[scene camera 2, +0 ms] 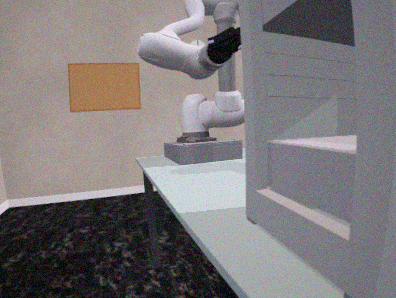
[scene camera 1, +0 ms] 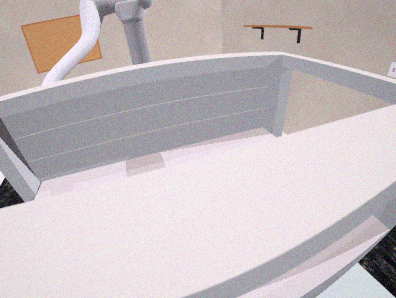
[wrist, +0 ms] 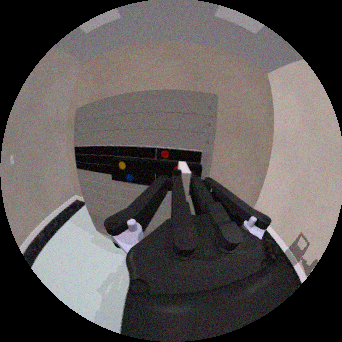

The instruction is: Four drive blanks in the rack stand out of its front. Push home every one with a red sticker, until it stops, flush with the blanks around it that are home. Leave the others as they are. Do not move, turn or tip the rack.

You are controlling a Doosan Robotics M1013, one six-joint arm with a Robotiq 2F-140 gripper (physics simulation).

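The grey rack (scene camera 1: 165, 117) (scene camera 2: 254, 125) (wrist: 145, 107) stands upright, with black blanks in rows across its front in the wrist view. A blank with a red sticker (wrist: 165, 154) is in the upper black row. A second red sticker (wrist: 176, 168) is mostly hidden behind my fingertips. A blank with a yellow sticker (wrist: 122, 165) is lower left, and one with a blue sticker (wrist: 130, 177) is below it. How far each blank stands out is hard to tell. My gripper (wrist: 180, 167) is shut and empty, its tips in front of the second red sticker; whether they touch is unclear.
The rack stands on a pale table (scene camera 2: 205, 187) (wrist: 65, 270). The arm's grey base block (scene camera 2: 205, 152) is on the table behind the rack in scene camera 2. An orange board (scene camera 1: 60, 45) (scene camera 2: 104, 87) and a wall shelf (scene camera 1: 277, 26) are on the walls.
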